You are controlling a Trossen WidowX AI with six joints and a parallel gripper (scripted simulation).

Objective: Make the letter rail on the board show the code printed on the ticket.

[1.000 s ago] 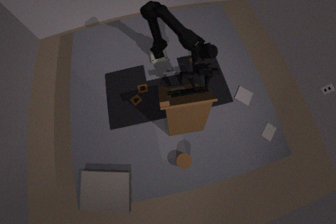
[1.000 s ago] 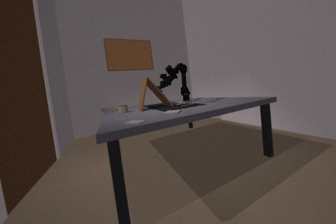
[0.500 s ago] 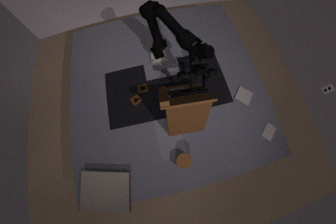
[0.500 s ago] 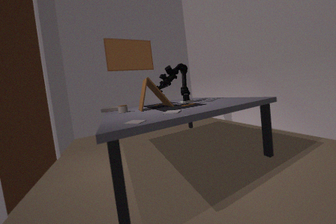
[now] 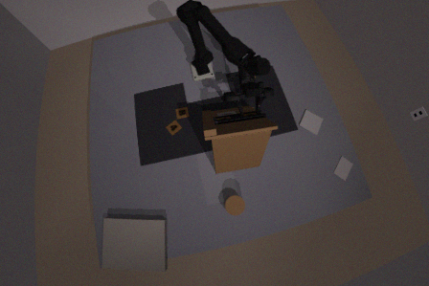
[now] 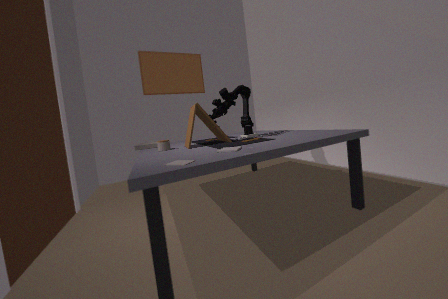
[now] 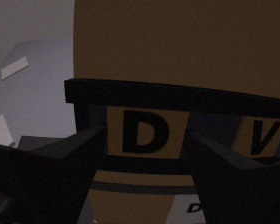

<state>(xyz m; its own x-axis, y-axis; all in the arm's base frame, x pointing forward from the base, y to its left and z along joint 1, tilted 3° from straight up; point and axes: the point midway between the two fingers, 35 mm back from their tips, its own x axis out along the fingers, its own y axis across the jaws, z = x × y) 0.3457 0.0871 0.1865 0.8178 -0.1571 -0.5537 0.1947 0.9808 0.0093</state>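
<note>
The white ticket lies 7 cm behind my gripper tip, 7 cm to the right of it and 9 cm below it. Also, from my gripper tip: white box (32 cm ahead, 63 cm to the right, 16 cm below); letter tile (right at my gripper tip); dark mat (18 cm behind, 11 cm to the right, 17 cm below).
</note>
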